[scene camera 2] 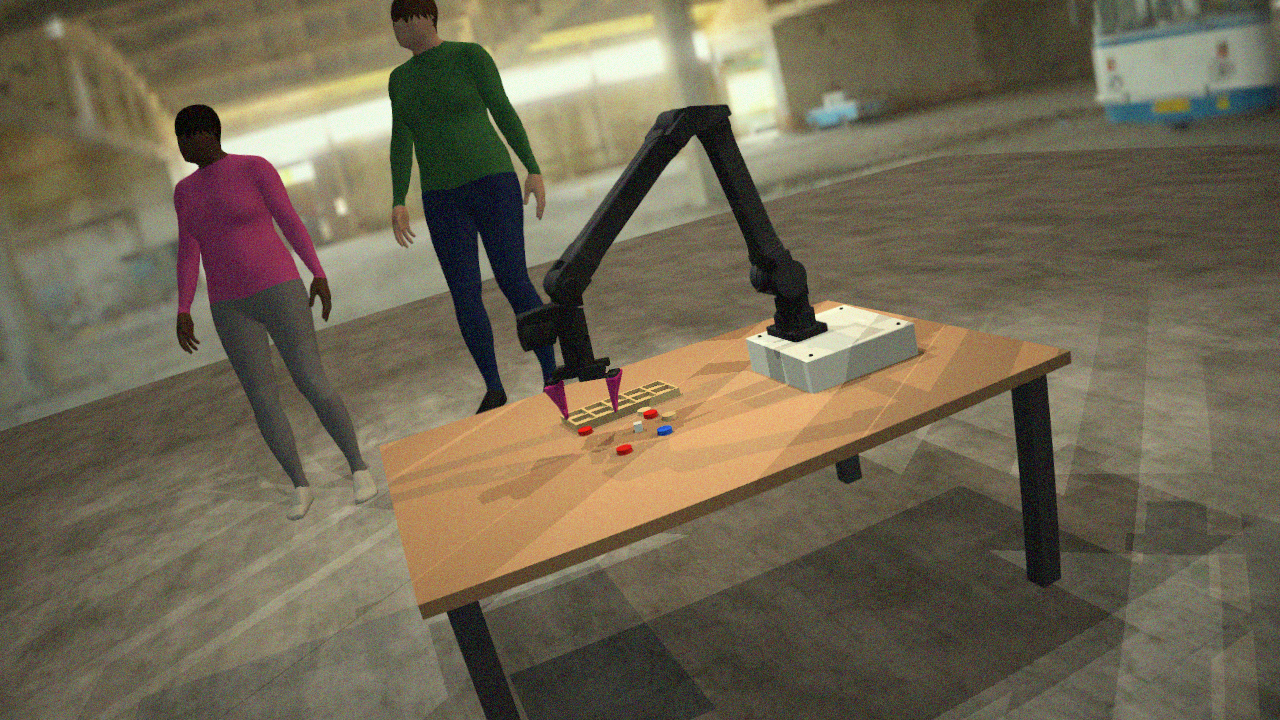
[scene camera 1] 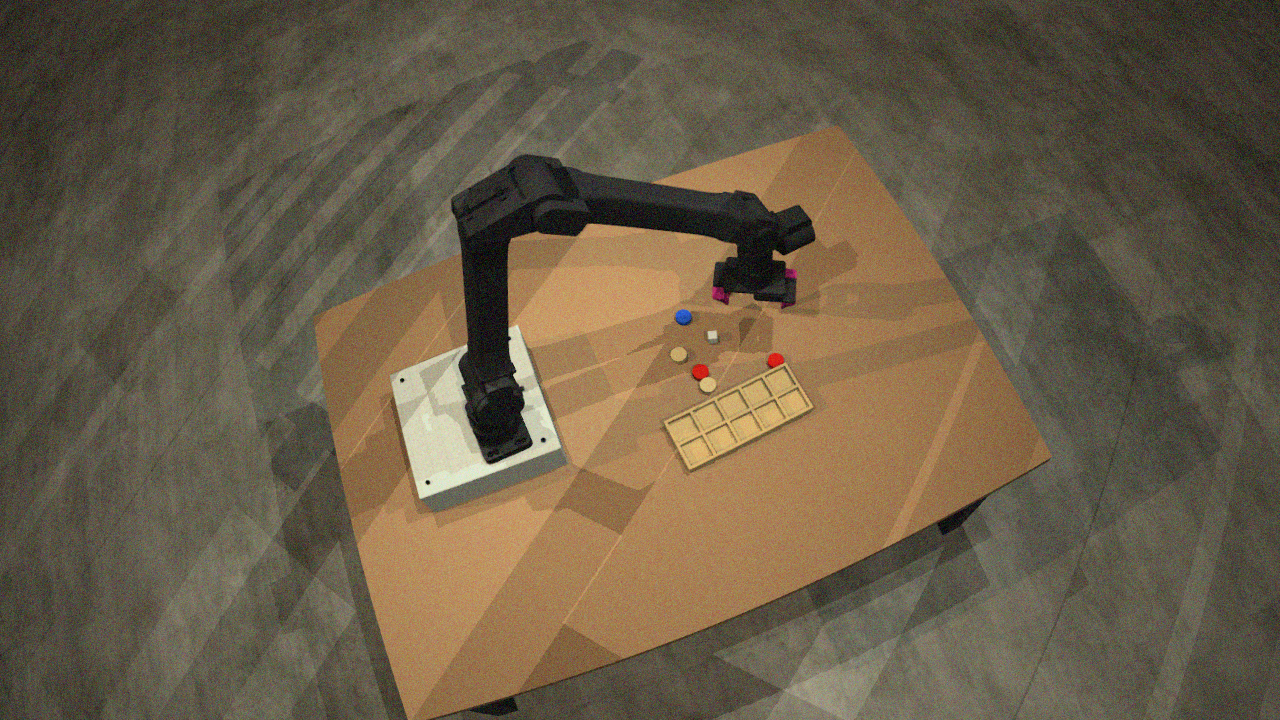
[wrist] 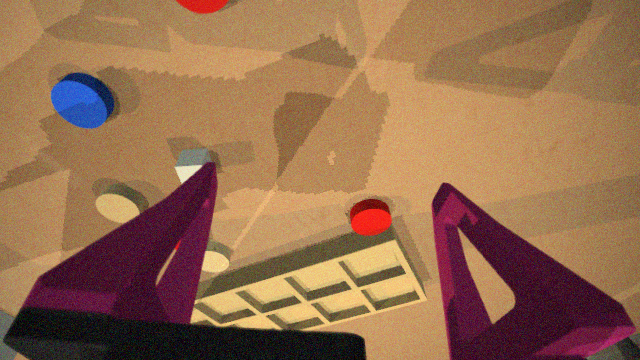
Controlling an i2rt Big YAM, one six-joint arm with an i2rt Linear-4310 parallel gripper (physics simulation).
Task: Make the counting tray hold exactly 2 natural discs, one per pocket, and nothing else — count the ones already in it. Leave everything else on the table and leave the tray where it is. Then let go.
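Observation:
The counting tray [scene camera 1: 750, 437] [scene camera 2: 677, 392] [wrist: 300, 259] has two rows of pockets, which look empty in scene camera 1. One natural disc [scene camera 1: 708, 384] [wrist: 216, 260] lies between the tray and a red disc [scene camera 1: 699, 371] [scene camera 2: 650, 413], very close to the red one. Another natural disc [scene camera 1: 678, 354] [scene camera 2: 668, 415] [wrist: 117, 206] lies apart, farther from the tray. My gripper [scene camera 1: 754, 299] [scene camera 2: 590, 413] [wrist: 330, 183] is open and empty, above the table on the loose pieces' side of the tray. In the wrist view its left finger partly covers the disc nearer the tray.
A second red disc [scene camera 1: 776, 360] [scene camera 2: 585, 430] [wrist: 371, 220] lies close against the tray's end corner. A third red disc [scene camera 2: 623, 449] [wrist: 202, 4], a blue disc [scene camera 1: 682, 317] [scene camera 2: 664, 430] [wrist: 82, 102] and a pale cube [scene camera 1: 712, 336] [scene camera 2: 638, 427] [wrist: 192, 162] lie nearby.

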